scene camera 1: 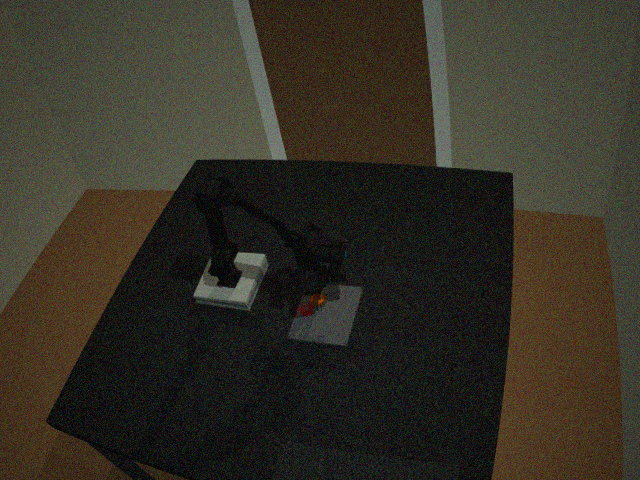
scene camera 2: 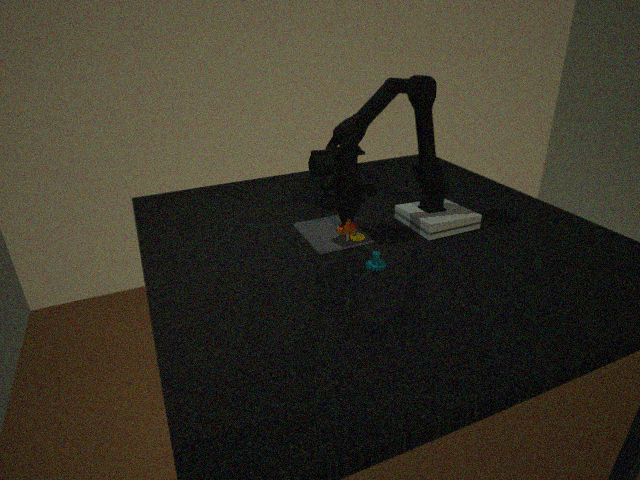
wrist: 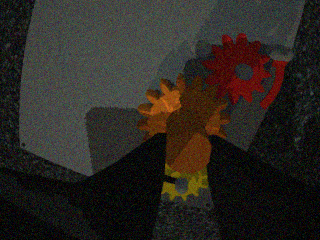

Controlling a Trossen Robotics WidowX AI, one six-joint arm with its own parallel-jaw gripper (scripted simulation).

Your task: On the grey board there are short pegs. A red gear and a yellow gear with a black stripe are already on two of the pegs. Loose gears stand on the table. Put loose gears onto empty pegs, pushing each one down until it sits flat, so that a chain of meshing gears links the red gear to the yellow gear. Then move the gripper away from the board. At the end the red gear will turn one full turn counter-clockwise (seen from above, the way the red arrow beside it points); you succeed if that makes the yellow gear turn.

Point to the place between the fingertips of the gripper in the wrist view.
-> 186,143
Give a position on a yellow gear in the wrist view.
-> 195,180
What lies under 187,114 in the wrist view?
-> An orange gear.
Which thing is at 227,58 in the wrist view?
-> A red gear.
